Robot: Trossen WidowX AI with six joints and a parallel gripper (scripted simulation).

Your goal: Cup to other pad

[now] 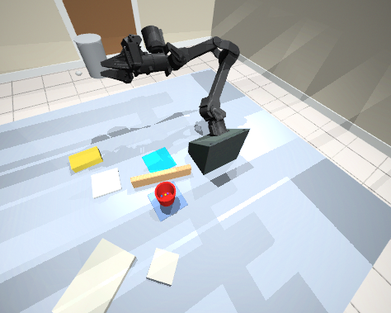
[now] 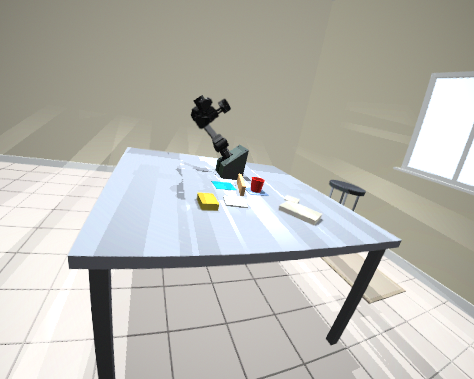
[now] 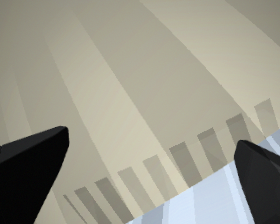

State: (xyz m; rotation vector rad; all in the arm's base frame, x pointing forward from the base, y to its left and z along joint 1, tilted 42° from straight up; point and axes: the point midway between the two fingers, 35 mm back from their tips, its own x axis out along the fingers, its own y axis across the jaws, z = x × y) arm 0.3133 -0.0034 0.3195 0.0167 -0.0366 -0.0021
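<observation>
My gripper tip is 340 mm above the red cup, 300 mm to the right of it and 20 mm past it. Also, from my gripper tip: yellow block (360 mm below, 180 mm ahead, 20 mm to the right); wooden bar (360 mm below, 220 mm to the left, 50 mm behind); cyan pad (380 mm below, 140 mm to the left, 80 mm behind).
</observation>
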